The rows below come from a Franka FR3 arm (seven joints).
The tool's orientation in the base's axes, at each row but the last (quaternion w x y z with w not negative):
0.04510, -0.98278, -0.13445, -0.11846
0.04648, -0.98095, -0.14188, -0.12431
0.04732, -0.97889, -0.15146, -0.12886
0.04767, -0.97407, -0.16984, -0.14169
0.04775, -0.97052, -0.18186, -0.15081
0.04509, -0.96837, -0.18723, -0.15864
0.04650, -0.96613, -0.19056, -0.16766
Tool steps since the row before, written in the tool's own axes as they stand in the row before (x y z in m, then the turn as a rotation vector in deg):
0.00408, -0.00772, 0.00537, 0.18, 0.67, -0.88
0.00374, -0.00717, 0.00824, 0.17, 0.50, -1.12
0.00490, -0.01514, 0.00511, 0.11, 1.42, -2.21
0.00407, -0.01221, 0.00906, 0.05, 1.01, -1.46
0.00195, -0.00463, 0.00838, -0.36, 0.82, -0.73
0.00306, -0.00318, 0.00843, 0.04, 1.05, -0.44
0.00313, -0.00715, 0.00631, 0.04, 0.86, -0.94
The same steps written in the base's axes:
0.00288, 0.00909, -0.00376, 0.16, -0.70, 0.86
0.00330, 0.00889, -0.00659, 0.04, -0.57, 1.10
0.00105, 0.01644, -0.00280, 0.01, -1.61, 2.08
0.00182, 0.01402, -0.00692, 0.01, -1.14, 1.36
0.00234, 0.00620, -0.00718, -0.22, -0.99, 0.55
0.00394, 0.00525, -0.00689, 0.30, -1.02, 0.40
0.00191, 0.00867, -0.00467, 0.08, -0.92, 0.87

